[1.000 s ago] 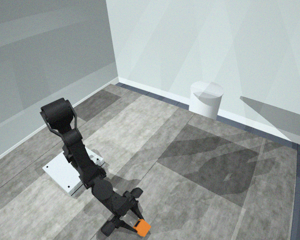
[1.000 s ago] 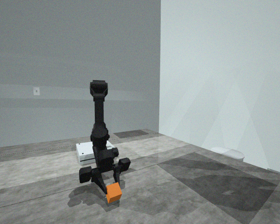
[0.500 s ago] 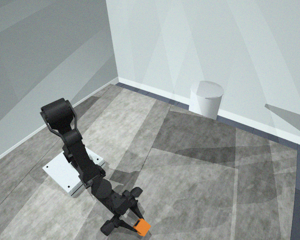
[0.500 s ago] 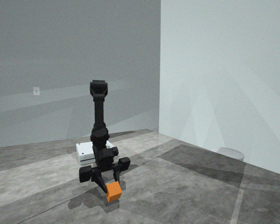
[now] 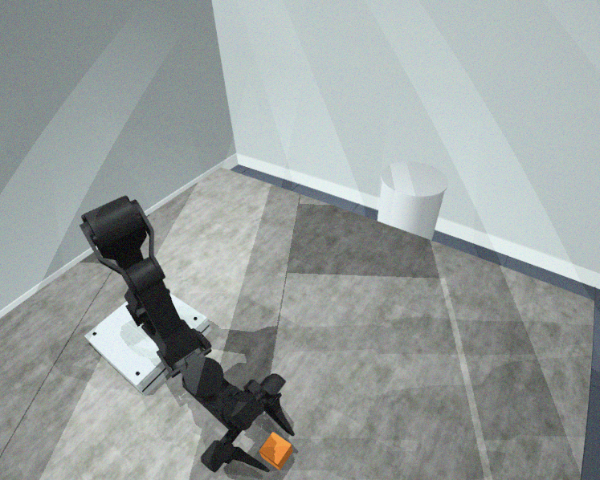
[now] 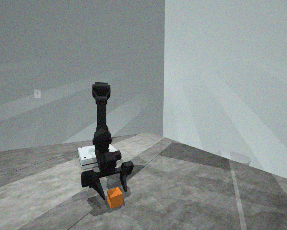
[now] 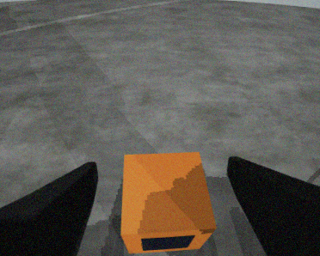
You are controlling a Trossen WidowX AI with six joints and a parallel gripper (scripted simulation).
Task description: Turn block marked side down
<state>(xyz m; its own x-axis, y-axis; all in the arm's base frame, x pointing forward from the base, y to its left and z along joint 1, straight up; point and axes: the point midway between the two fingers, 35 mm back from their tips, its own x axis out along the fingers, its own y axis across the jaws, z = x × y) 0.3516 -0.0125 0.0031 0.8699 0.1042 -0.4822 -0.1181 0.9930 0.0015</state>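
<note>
My gripper tip is 20 mm past the orange block and 10 mm above it.
</note>
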